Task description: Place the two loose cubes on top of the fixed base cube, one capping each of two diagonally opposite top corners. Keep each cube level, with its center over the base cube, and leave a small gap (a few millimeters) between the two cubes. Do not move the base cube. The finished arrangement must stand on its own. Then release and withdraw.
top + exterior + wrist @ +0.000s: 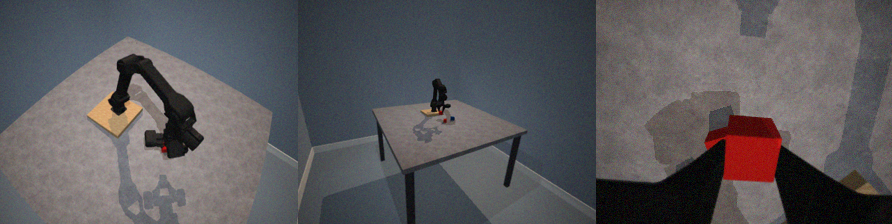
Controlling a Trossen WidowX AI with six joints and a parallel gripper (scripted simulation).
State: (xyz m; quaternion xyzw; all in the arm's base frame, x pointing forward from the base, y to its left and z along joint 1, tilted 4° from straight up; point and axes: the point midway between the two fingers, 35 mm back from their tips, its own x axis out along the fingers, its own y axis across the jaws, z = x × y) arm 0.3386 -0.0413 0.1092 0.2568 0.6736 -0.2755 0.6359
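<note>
Right now the blue cube is 17 cm to the left of my gripper tip, 10 cm below it and 6 cm behind it. From my gripper tip the other things lie so: red cube: right at my gripper tip.
</note>
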